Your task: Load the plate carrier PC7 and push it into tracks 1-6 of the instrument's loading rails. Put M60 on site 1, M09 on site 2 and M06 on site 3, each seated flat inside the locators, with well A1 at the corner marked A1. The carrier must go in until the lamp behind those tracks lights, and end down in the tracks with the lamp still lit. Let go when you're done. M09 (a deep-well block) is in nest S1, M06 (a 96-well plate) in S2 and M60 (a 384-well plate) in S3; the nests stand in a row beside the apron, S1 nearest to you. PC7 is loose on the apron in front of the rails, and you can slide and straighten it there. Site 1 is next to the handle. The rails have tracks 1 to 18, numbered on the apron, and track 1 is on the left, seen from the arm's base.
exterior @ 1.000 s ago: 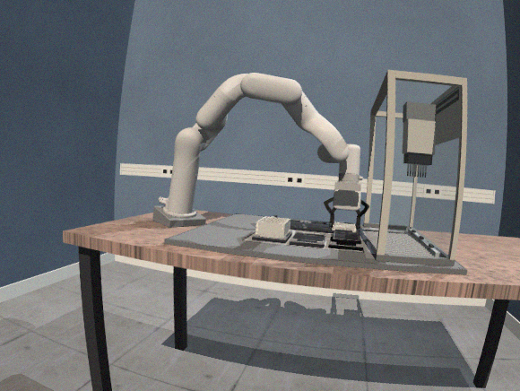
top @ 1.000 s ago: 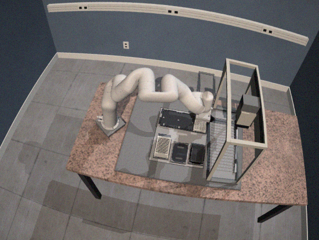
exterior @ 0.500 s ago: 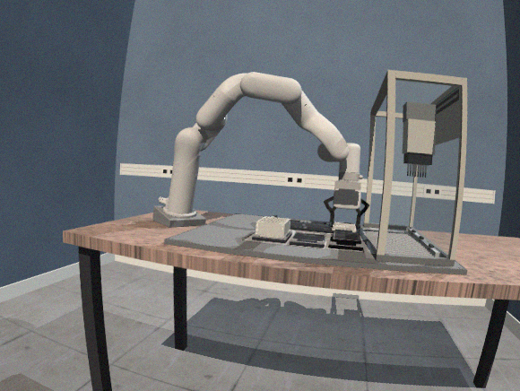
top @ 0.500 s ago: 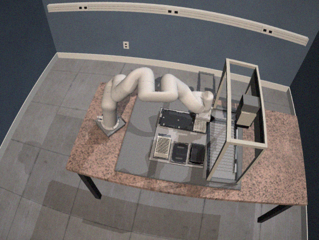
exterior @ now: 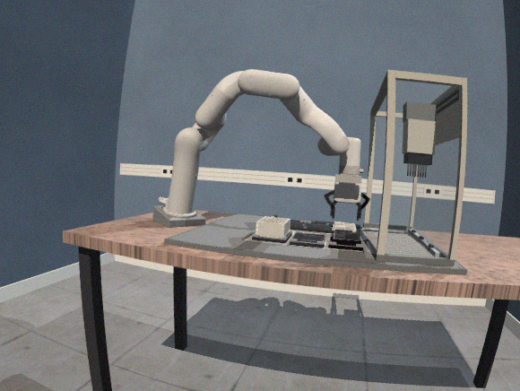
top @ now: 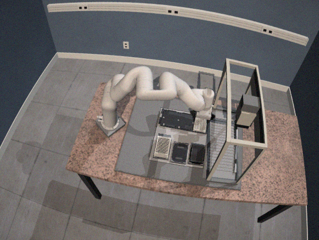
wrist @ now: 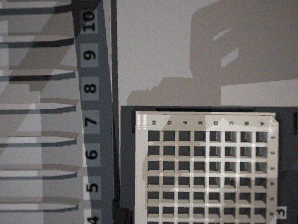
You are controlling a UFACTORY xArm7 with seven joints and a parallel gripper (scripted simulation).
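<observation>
The white 96-well plate M06 lies 4 cm below my hand. The rest, counted from my hand: dark plate carrier PC7: 11 cm behind, 4 cm below, 2 cm to the left; dark 384-well plate M60: 23 cm to the right, 4 cm below, 4 cm behind; nest S3: 23 cm to the right, 5 cm below, 4 cm behind.
</observation>
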